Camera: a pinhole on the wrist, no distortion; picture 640 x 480 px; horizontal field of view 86.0 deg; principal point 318.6 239.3 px. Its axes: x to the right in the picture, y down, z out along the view. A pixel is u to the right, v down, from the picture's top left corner.
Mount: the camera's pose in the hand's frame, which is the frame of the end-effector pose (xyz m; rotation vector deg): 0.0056 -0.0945 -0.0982 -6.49 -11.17 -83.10
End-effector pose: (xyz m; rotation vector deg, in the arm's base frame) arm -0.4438 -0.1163 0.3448 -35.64 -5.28 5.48
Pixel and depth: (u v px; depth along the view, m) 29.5 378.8 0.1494
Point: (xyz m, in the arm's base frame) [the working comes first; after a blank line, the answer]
In the camera's frame: -0.1259 0.0607 0.1494

-0.4083 -0.0447 0.3301
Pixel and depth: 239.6 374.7 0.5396
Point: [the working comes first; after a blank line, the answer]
In the camera's frame: -0.1242 0.2129 0.5396

-0.3334 0.2688 0.5975
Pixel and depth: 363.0 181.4 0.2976
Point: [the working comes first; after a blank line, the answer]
In the camera's frame: 0.0385 -0.0502 0.2976

-0.5202 -0.0733 0.5490
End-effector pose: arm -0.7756 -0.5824 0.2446 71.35 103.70 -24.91
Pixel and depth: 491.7 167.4 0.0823
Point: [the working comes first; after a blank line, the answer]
In the camera's frame: 0.0415 -0.0172 0.0823

-0.8852 -0.6355 0.2381
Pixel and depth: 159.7 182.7 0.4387
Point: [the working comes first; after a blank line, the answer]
In the camera's frame: -0.2031 -0.0724 0.4387

-0.4712 -0.7689 0.2106
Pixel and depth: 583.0 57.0 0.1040
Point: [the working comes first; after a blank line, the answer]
In the camera's frame: 0.0801 -0.0552 0.1040

-0.9018 -0.6912 0.2441
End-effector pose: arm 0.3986 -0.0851 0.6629 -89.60 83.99 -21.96
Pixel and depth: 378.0 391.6 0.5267
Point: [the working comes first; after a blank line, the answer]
In the camera's frame: 0.0912 0.2338 0.5267

0.8171 -0.1060 0.3961
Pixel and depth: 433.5 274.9 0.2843
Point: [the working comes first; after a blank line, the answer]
In the camera's frame: 0.0952 0.0295 0.2843

0.6346 -0.0468 0.6485
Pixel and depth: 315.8 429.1 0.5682
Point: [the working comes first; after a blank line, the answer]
In the camera's frame: -0.0046 0.3143 0.5682

0.7835 -0.1408 0.2734
